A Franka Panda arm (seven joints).
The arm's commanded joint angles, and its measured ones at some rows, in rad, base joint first. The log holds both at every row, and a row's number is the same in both.
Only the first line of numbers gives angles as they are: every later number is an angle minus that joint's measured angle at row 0.
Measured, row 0:
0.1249, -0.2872, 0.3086, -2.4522, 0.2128, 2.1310, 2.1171
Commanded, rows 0 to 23:
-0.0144, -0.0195, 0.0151, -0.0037, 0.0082, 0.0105, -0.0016
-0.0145, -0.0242, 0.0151, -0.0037, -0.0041, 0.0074, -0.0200
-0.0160, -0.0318, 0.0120, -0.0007, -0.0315, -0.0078, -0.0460
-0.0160, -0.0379, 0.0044, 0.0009, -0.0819, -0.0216, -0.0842
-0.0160, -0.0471, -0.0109, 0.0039, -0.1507, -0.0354, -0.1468
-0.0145, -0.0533, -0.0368, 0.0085, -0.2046, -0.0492, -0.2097
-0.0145, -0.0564, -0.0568, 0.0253, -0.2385, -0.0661, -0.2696
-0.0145, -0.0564, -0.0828, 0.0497, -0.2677, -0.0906, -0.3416
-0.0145, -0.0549, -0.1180, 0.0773, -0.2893, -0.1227, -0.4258
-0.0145, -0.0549, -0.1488, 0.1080, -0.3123, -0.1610, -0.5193
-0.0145, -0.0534, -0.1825, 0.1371, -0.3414, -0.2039, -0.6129
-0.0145, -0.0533, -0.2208, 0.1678, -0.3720, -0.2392, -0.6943
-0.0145, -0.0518, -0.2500, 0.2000, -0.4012, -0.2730, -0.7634
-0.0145, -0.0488, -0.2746, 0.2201, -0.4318, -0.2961, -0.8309
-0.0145, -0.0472, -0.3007, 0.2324, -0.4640, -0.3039, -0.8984
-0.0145, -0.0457, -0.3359, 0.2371, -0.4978, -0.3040, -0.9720
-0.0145, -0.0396, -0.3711, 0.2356, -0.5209, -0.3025, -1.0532
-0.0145, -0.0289, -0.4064, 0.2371, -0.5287, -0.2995, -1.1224
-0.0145, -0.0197, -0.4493, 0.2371, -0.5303, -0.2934, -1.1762
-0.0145, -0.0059, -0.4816, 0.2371, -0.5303, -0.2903, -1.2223
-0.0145, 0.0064, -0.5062, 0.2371, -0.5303, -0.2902, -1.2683
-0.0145, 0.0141, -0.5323, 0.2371, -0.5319, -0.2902, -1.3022
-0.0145, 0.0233, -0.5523, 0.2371, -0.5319, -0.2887, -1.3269
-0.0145, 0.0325, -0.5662, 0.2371, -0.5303, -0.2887, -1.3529
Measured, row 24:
-0.0191, -0.0048, -0.5269, 0.2185, -0.5132, -0.2800, -1.2749
